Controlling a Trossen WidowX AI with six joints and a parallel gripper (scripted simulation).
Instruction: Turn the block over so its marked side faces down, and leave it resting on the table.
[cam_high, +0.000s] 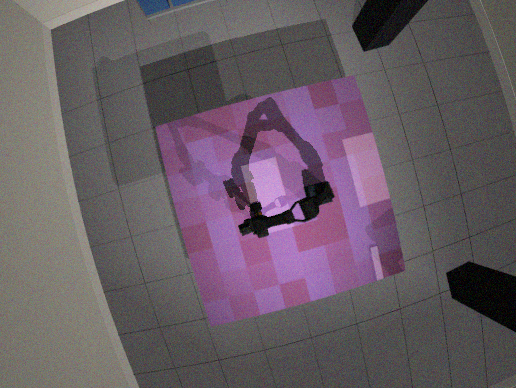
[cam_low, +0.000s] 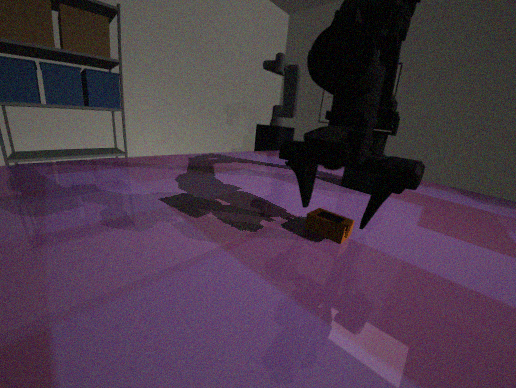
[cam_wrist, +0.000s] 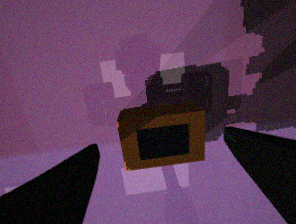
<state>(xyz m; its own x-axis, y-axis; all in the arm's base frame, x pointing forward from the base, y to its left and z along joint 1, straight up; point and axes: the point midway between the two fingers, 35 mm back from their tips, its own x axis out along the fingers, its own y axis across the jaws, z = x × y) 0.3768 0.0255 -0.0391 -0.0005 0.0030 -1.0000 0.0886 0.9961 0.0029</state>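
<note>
The orange block is 10 mm below my gripper tip.
</note>
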